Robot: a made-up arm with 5 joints.
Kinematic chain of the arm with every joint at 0, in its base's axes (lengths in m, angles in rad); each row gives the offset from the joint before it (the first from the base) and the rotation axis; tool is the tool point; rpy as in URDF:
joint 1: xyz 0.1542 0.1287 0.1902 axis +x
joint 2: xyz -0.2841 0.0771 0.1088 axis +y
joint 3: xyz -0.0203 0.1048 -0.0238 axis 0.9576 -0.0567 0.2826
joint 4: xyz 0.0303 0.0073 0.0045 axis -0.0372 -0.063 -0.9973
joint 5: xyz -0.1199 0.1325 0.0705 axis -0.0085 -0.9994 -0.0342
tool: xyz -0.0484 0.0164 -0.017 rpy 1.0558 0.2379 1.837
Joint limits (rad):
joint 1: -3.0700..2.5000
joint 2: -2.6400..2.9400
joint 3: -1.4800..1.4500
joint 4: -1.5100..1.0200
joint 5: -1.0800..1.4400
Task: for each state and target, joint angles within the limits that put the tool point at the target. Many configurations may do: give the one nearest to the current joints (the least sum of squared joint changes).
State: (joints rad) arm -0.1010 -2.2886 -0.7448 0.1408 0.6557
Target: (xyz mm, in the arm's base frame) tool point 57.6 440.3 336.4
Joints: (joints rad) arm -0.0332 -2.1378 -1.1879 0.1760 0.5446
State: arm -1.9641 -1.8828 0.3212 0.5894 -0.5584
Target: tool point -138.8 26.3 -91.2
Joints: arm -1.5944 -2.1842 0.5141 0.1473 -0.5177
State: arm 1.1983 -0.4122 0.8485 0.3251 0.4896
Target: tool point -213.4 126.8 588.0
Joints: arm 1.0026 -0.2233 0.6876 0.6364 0.7491
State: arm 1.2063 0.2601 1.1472 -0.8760 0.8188
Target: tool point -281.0 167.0 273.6
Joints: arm 1.0634 -0.0015 1.3503 -1.1034 0.8148
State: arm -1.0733 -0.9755 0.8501 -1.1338 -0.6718
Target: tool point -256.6 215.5 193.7
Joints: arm -1.5798 -0.4756 0.3432 -1.5100 -0.8654
